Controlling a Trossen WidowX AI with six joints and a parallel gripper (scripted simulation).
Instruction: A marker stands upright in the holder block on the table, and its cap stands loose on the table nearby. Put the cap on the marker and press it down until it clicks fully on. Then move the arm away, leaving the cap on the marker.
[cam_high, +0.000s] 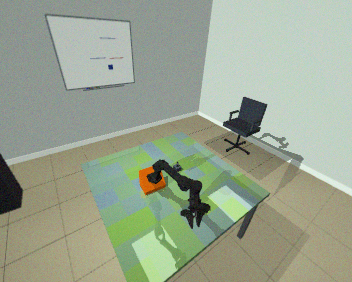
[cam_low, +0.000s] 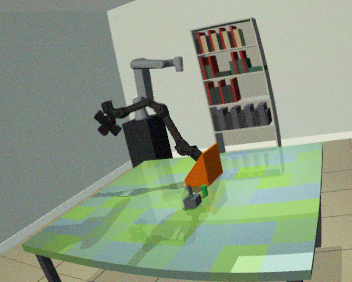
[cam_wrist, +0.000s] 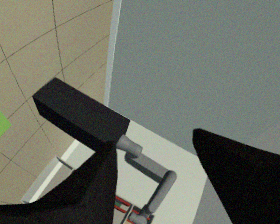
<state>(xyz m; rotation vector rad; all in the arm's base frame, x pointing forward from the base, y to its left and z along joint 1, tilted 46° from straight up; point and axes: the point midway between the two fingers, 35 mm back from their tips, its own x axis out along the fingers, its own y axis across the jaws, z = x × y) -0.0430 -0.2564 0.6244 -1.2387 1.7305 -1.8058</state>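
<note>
The green marker cap lies 740 mm to the left of my gripper tip, 320 mm below it and 290 mm ahead of it. Also, from my gripper tip: holder block (730 mm to the left, 400 mm ahead, 330 mm below).
</note>
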